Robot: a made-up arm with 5 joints. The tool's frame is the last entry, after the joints.
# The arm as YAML. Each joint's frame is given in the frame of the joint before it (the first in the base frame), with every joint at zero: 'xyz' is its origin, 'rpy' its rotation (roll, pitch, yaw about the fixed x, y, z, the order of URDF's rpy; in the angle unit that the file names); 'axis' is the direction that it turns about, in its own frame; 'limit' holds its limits. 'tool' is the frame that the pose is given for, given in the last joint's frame.
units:
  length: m
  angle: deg
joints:
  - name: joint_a
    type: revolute
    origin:
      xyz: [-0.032, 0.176, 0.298]
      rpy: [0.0, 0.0, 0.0]
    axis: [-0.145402, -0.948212, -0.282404]
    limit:
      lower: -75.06
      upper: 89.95
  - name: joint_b
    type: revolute
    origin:
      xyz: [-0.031, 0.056, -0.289]
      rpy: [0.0, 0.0, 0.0]
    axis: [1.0, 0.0, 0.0]
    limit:
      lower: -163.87
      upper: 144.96
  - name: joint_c
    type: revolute
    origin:
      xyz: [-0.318, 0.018, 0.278]
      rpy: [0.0, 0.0, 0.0]
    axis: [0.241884, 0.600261, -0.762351]
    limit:
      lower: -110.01
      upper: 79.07
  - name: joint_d
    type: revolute
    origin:
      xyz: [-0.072, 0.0, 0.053]
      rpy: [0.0, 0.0, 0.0]
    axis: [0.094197, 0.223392, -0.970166]
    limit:
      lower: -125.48
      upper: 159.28
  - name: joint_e
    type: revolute
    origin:
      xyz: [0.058, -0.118, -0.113]
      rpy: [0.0, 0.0, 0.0]
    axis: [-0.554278, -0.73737, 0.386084]
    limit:
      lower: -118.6
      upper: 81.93
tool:
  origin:
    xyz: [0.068, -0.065, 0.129]
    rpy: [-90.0, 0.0, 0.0]
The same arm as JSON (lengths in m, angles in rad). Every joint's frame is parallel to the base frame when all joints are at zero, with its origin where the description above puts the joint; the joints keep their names.
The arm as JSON. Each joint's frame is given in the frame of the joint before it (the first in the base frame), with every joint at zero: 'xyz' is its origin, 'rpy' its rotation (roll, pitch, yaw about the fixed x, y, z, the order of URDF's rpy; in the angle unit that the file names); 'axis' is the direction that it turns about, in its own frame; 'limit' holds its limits. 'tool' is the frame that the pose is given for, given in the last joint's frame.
{
  "units": {
    "length": "m",
    "angle": "rad"
  },
  "joints": [
    {
      "name": "joint_a",
      "type": "revolute",
      "origin": {
        "xyz": [
          -0.032,
          0.176,
          0.298
        ],
        "rpy": [
          0.0,
          0.0,
          0.0
        ]
      },
      "axis": [
        -0.145402,
        -0.948212,
        -0.282404
      ],
      "limit": {
        "lower": -1.31,
        "upper": 1.5699
      }
    },
    {
      "name": "joint_b",
      "type": "revolute",
      "origin": {
        "xyz": [
          -0.031,
          0.056,
          -0.289
        ],
        "rpy": [
          0.0,
          0.0,
          0.0
        ]
      },
      "axis": [
        1.0,
        0.0,
        0.0
      ],
      "limit": {
        "lower": -2.8601,
        "upper": 2.53
      }
    },
    {
      "name": "joint_c",
      "type": "revolute",
      "origin": {
        "xyz": [
          -0.318,
          0.018,
          0.278
        ],
        "rpy": [
          0.0,
          0.0,
          0.0
        ]
      },
      "axis": [
        0.241884,
        0.600261,
        -0.762351
      ],
      "limit": {
        "lower": -1.92,
        "upper": 1.38
      }
    },
    {
      "name": "joint_d",
      "type": "revolute",
      "origin": {
        "xyz": [
          -0.072,
          0.0,
          0.053
        ],
        "rpy": [
          0.0,
          0.0,
          0.0
        ]
      },
      "axis": [
        0.094197,
        0.223392,
        -0.970166
      ],
      "limit": {
        "lower": -2.19,
        "upper": 2.78
      }
    },
    {
      "name": "joint_e",
      "type": "revolute",
      "origin": {
        "xyz": [
          0.058,
          -0.118,
          -0.113
        ],
        "rpy": [
          0.0,
          0.0,
          0.0
        ]
      },
      "axis": [
        -0.554278,
        -0.73737,
        0.386084
      ],
      "limit": {
        "lower": -2.07,
        "upper": 1.4299
      }
    }
  ],
  "tool": {
    "origin": {
      "xyz": [
        0.068,
        -0.065,
        0.129
      ],
      "rpy": [
        -1.5708,
        0.0,
        0.0
      ]
    }
  }
}

